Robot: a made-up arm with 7 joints.
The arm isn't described. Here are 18 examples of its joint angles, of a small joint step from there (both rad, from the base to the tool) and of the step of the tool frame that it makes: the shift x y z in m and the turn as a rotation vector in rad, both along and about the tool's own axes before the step.
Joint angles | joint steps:
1: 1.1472 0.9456 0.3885 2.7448 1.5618 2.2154 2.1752 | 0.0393 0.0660 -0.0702 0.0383 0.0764 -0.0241 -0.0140
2: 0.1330 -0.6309 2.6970 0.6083 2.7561 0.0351 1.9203 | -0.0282 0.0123 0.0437 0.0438 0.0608 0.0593 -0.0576
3: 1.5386 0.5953 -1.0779 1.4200 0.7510 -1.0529 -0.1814 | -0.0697 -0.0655 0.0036 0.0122 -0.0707 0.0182 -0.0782
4: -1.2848 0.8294 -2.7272 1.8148 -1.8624 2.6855 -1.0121 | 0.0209 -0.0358 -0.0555 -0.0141 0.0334 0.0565 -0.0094
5: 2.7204 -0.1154 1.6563 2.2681 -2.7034 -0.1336 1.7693 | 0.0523 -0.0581 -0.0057 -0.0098 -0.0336 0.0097 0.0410
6: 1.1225 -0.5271 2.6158 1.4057 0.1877 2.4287 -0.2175 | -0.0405 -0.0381 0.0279 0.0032 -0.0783 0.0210 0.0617
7: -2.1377 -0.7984 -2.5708 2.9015 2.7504 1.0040 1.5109 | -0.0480 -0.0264 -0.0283 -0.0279 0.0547 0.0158 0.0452
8: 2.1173 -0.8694 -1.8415 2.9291 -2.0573 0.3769 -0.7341 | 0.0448 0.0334 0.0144 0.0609 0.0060 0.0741 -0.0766
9: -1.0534 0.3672 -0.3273 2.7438 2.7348 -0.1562 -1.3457 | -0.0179 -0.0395 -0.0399 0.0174 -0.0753 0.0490 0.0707
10: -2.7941 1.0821 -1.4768 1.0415 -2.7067 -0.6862 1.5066 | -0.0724 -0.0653 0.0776 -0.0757 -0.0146 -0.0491 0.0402
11: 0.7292 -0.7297 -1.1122 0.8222 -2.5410 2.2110 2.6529 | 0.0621 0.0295 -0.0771 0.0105 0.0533 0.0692 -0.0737
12: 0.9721 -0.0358 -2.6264 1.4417 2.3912 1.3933 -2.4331 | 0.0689 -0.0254 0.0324 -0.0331 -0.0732 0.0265 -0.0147
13: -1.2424 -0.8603 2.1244 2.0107 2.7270 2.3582 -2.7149 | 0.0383 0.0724 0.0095 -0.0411 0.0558 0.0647 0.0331
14: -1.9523 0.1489 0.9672 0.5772 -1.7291 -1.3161 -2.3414 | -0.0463 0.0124 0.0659 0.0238 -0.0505 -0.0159 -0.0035
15: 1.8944 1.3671 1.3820 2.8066 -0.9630 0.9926 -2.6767 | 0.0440 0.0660 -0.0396 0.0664 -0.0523 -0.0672 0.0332
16: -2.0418 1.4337 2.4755 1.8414 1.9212 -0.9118 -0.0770 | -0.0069 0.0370 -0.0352 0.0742 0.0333 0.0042 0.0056
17: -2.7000 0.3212 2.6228 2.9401 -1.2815 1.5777 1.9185 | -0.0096 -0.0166 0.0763 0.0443 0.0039 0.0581 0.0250
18: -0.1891 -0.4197 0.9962 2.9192 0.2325 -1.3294 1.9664 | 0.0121 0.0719 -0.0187 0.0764 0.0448 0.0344 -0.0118
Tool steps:
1: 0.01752 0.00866 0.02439 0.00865 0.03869 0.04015
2: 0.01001 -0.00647 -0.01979 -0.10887 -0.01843 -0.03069
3: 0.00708 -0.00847 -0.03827 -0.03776 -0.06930 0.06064
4: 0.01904 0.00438 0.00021 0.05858 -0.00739 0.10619
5: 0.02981 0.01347 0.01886 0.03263 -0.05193 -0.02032
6: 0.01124 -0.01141 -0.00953 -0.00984 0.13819 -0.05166
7: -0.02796 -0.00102 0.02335 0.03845 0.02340 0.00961
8: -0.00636 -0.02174 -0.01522 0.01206 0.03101 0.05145
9: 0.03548 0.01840 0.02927 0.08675 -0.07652 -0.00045
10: -0.00607 0.01629 0.01679 0.19727 -0.01767 -0.05453
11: -0.01233 -0.00568 -0.00813 -0.06562 -0.12121 0.08605
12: -0.02421 0.03484 0.01100 0.11957 0.05362 -0.04670
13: 0.03120 -0.00387 -0.03276 -0.04719 -0.11123 -0.04418
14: -0.00044 -0.00794 -0.00090 -0.06529 -0.03097 0.02238
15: 0.01206 0.03279 -0.01121 0.06726 0.05285 0.01633
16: 0.02369 0.00990 0.02087 0.05200 0.07682 -0.08592
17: -0.00283 -0.00928 0.00324 -0.04125 0.07703 0.00129
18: 0.03435 0.01065 0.00865 0.03301 -0.07249 0.00479
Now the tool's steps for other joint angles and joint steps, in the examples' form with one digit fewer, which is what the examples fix.
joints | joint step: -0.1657 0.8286 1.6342 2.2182 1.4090 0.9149 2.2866 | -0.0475 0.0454 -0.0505 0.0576 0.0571 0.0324 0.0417
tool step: -0.0448 -0.0365 0.0313 0.0057 0.0795 0.0724
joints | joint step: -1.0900 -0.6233 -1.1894 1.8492 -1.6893 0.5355 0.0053 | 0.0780 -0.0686 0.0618 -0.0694 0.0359 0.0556 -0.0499
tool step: 0.0103 0.0095 0.0246 0.1382 -0.0366 -0.0573
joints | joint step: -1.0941 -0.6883 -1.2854 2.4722 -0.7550 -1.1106 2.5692 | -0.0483 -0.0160 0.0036 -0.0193 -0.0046 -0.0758 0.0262
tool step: -0.0068 0.0055 0.0154 0.0294 0.0369 0.0527
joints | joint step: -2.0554 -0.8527 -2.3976 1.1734 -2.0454 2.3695 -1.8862 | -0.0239 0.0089 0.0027 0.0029 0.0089 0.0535 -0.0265
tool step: 0.0065 0.0132 -0.0043 0.0525 -0.0628 -0.0064
